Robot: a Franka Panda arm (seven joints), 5 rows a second.
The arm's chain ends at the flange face. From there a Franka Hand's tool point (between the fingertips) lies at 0.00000 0.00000 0.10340 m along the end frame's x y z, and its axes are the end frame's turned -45 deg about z.
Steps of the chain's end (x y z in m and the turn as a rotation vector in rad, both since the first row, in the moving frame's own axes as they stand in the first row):
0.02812, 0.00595, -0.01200, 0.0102, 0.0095, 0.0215
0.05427, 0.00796, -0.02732, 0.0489, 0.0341, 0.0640
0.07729, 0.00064, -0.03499, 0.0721, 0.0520, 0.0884
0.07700, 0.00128, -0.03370, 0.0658, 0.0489, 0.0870
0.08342, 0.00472, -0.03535, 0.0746, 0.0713, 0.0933
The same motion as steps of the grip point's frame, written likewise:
0.01712, 0.02406, -0.01201, 0.0005, 0.0139, 0.0215
0.03884, 0.04312, -0.02750, 0.0105, 0.0587, 0.0640
0.06331, 0.05404, -0.03540, 0.0142, 0.0878, 0.0884
0.06196, 0.05448, -0.03405, 0.0120, 0.0811, 0.0870
0.06629, 0.06258, -0.03590, 0.0023, 0.1032, 0.0933

